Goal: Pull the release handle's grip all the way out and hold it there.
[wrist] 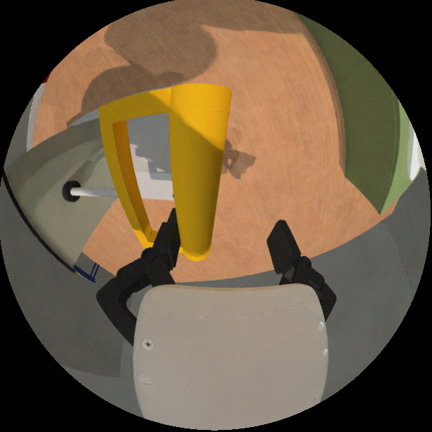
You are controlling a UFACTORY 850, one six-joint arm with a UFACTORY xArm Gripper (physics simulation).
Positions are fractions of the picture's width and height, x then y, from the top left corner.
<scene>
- my gripper: 0.53,0.52
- grey base plate: 0.34,0.32
</scene>
